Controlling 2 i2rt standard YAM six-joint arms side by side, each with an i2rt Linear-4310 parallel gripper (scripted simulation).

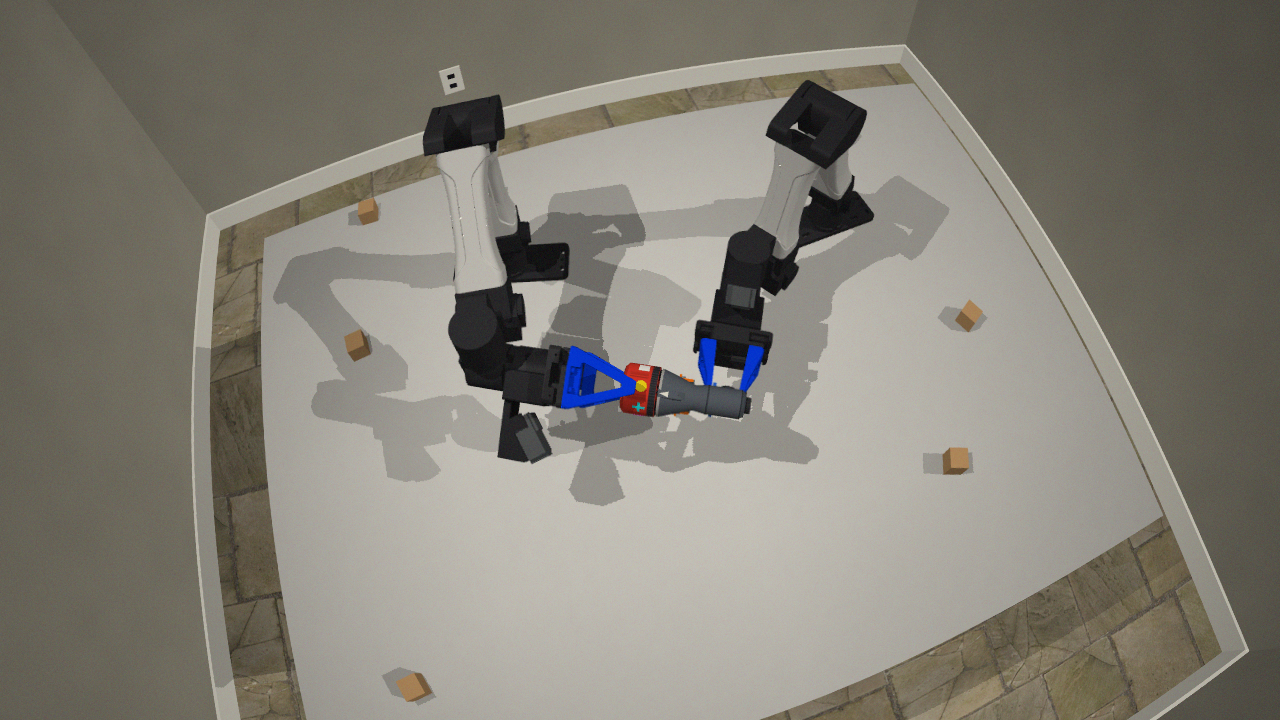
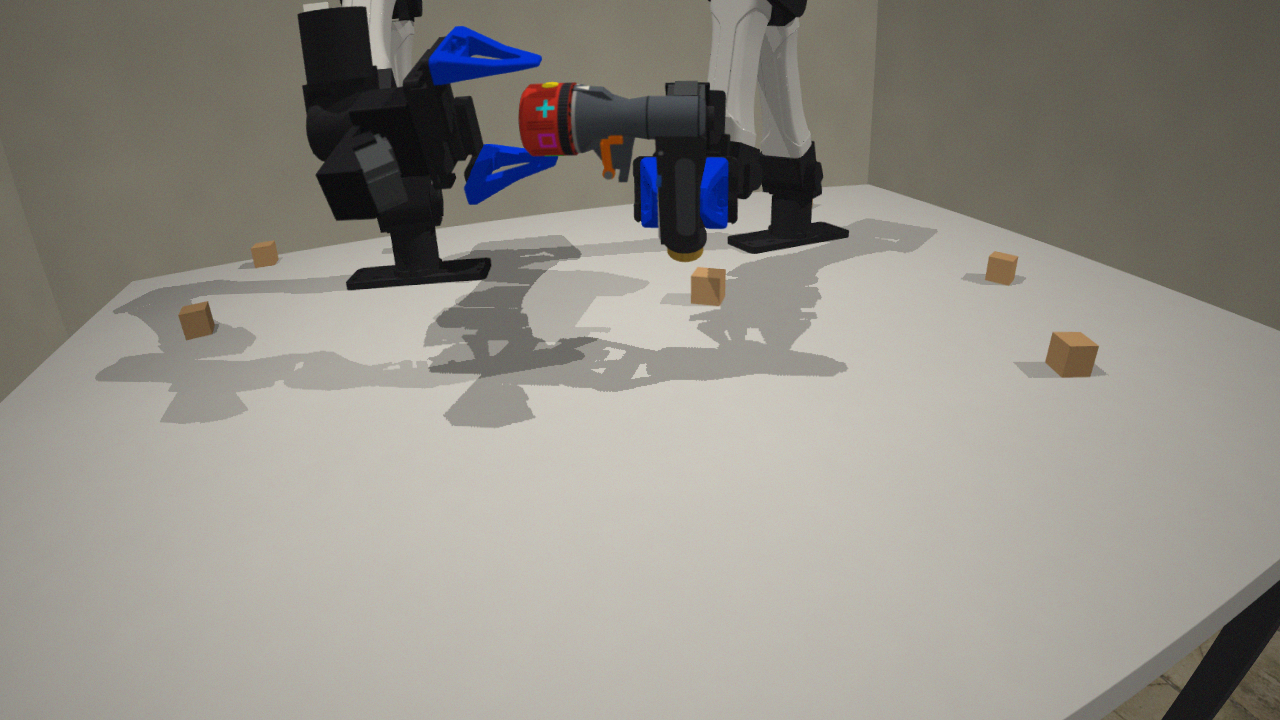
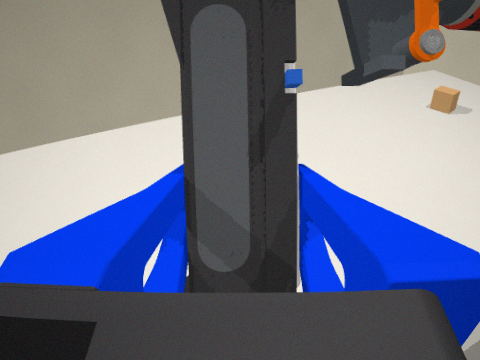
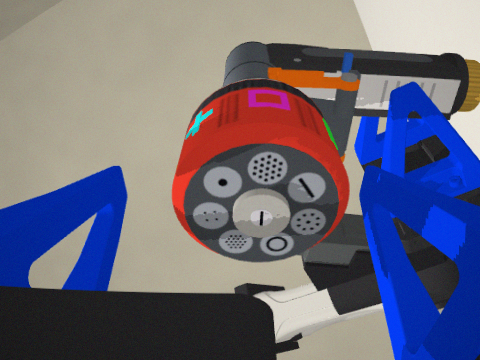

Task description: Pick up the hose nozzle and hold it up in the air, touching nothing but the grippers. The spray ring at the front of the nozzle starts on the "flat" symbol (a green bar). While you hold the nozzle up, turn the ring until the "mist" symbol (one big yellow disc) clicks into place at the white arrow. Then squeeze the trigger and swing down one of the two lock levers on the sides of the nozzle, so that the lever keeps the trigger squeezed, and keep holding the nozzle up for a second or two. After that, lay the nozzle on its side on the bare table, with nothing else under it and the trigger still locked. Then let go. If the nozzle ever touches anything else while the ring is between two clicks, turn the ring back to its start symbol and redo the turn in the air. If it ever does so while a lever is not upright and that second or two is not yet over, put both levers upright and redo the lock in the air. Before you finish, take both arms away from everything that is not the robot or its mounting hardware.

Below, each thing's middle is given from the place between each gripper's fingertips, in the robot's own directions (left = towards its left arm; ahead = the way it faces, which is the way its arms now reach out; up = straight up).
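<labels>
My left hand (image 2: 678,205): 100 mm to the left of the red spray ring (image 2: 545,129), 80 mm below it.
Red spray ring: 10 mm to the left of my right hand, 10 mm below it.
</labels>
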